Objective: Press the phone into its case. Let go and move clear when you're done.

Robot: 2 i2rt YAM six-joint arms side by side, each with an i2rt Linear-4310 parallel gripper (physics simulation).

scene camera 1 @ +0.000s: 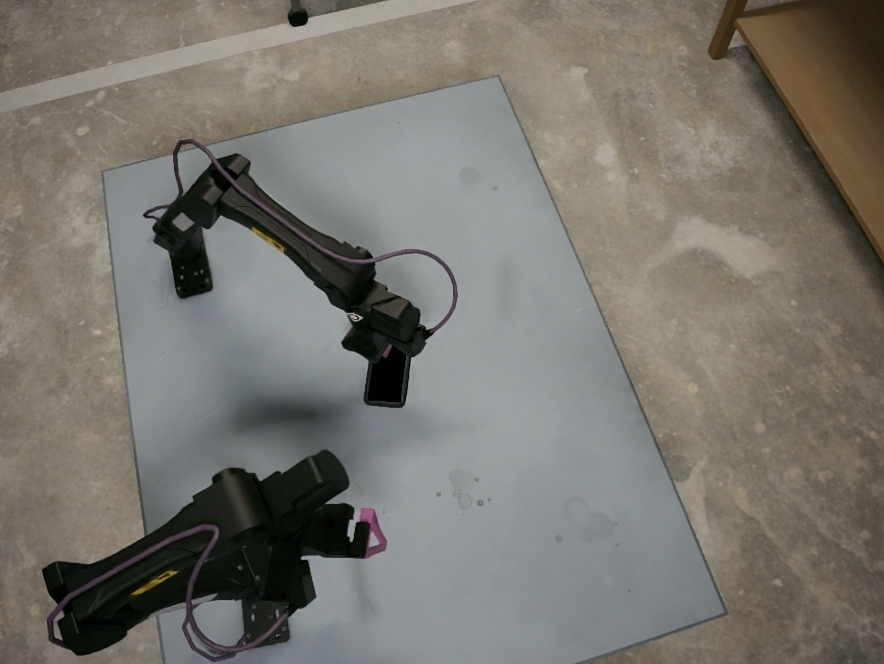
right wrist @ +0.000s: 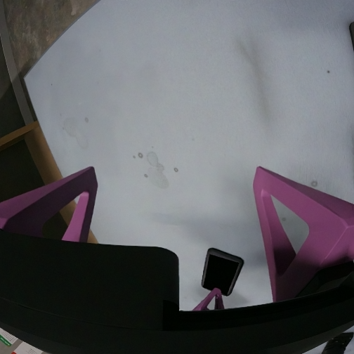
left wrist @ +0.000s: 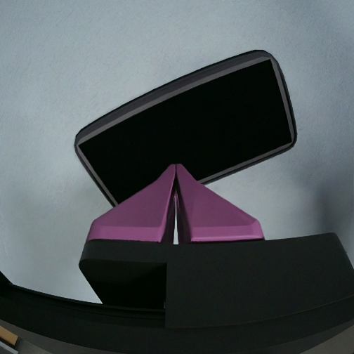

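Note:
The phone (scene camera 1: 388, 376) (left wrist: 192, 122) (right wrist: 221, 270) lies screen up inside its dark case, whose rim (left wrist: 170, 84) shows around the black screen. Whether the phone is seated fully all round cannot be told; part of the near edge is hidden behind the left fingers. My left gripper (left wrist: 175, 173) (right wrist: 217, 288) is shut and empty, its pink tips together over the screen near one long edge, touching it or very close to it. My right gripper (right wrist: 174, 175) is open and empty, away from the phone, at the lower left in scene camera 1.
Both arms stand on a blue-grey mat (scene camera 1: 500, 285) on a concrete floor. The left arm reaches over the mat from the upper left to the phone. A wooden shelf unit (scene camera 1: 807, 121) stands on the floor at the upper right, beyond the mat.

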